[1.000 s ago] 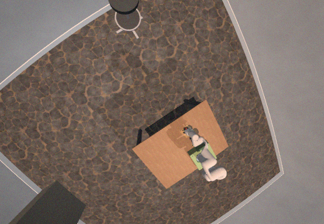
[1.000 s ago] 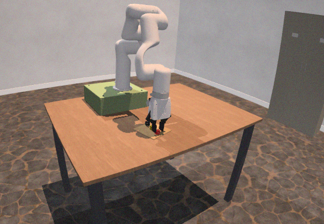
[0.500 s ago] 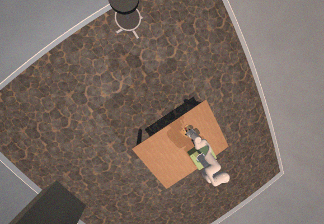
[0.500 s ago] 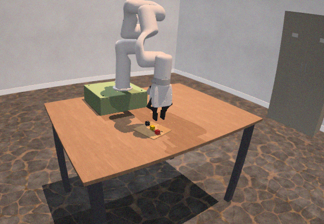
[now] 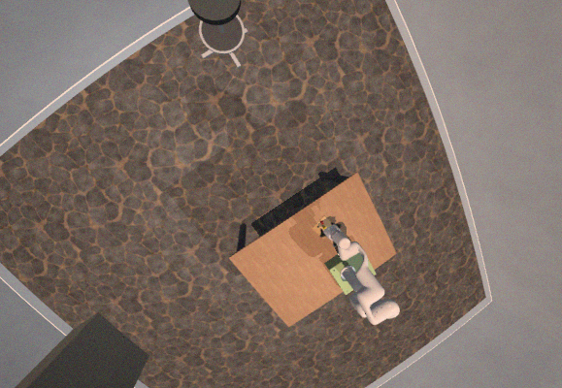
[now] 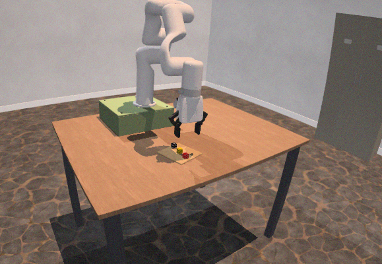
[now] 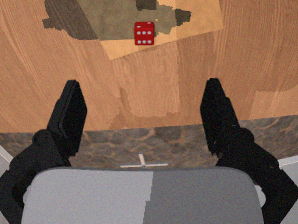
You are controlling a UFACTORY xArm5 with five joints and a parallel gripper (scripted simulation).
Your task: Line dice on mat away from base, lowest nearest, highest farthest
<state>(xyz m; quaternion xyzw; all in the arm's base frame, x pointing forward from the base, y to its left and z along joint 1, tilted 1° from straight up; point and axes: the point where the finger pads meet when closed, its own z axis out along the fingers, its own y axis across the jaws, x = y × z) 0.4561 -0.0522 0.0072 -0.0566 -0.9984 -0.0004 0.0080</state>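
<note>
Now: the red die 10 cm below my hand. Round my hand: black die: 10 cm below, 10 cm behind, 1 cm to the left; then yellow die: 10 cm below, 5 cm behind, 1 cm to the left; then tan mat: 11 cm below, 5 cm behind, 1 cm to the left.
</note>
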